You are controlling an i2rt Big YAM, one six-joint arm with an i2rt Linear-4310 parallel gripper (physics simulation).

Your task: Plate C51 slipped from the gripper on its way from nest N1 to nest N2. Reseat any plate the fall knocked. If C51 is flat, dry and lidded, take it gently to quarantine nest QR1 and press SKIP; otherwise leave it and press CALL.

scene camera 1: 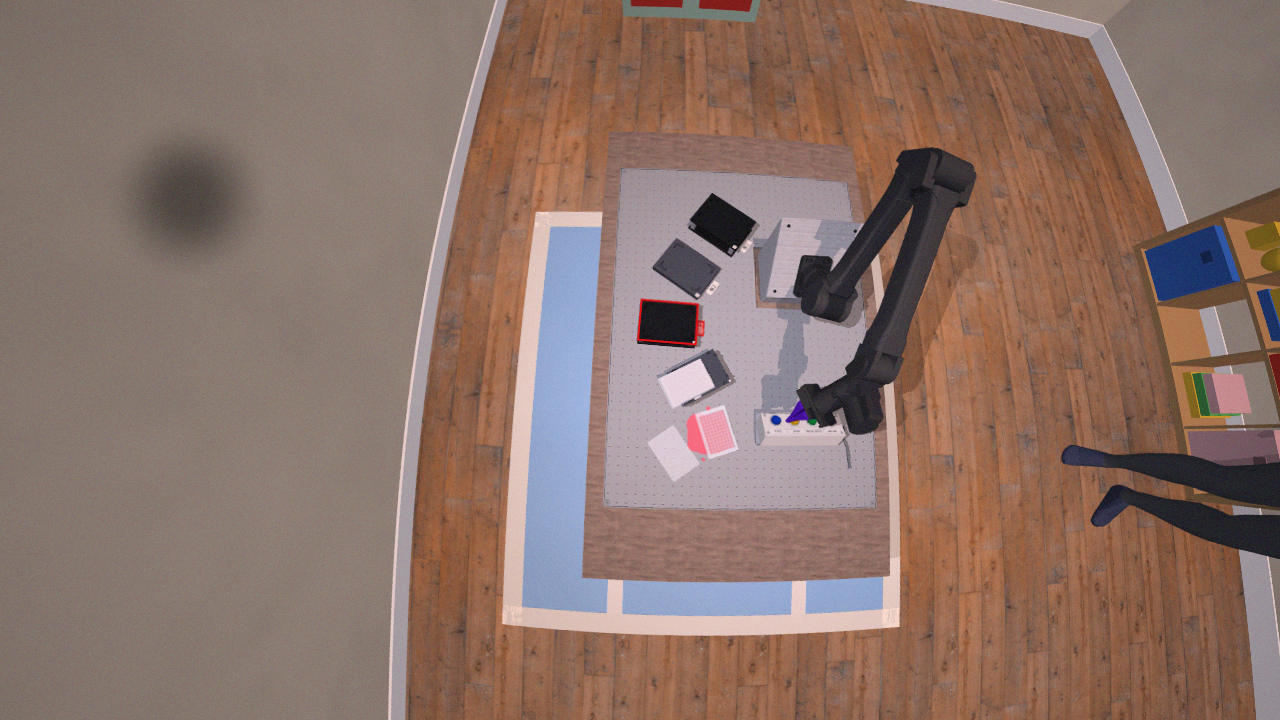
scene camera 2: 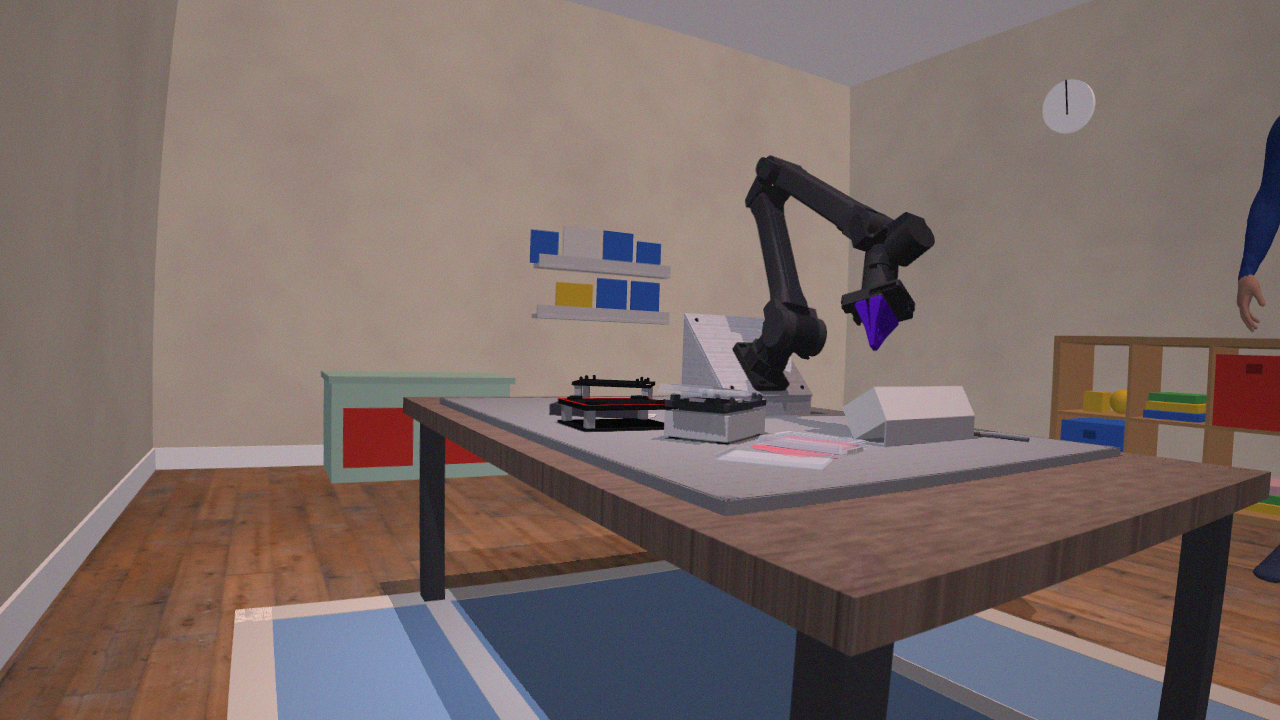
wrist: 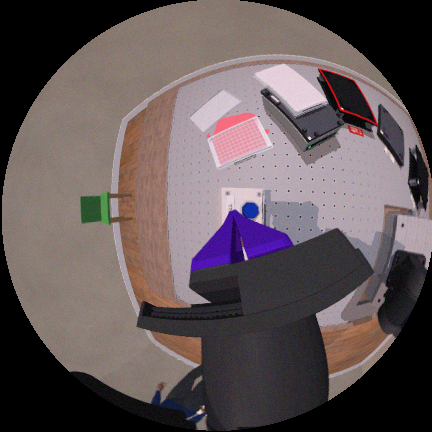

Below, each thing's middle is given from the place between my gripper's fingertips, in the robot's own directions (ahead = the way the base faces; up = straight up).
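The pink well plate [scene camera 1: 715, 428] is 13 cm below my hand, 15 cm ahead of it and 3 cm to the left of it. A white-lidded plate [scene camera 1: 690, 381] lies 24 cm ahead of my hand, 10 cm to the right of it and 7 cm below it, and a white sheet [scene camera 2: 814, 461] lies 27 cm ahead of my hand, 9 cm to the left of it and 14 cm below it.
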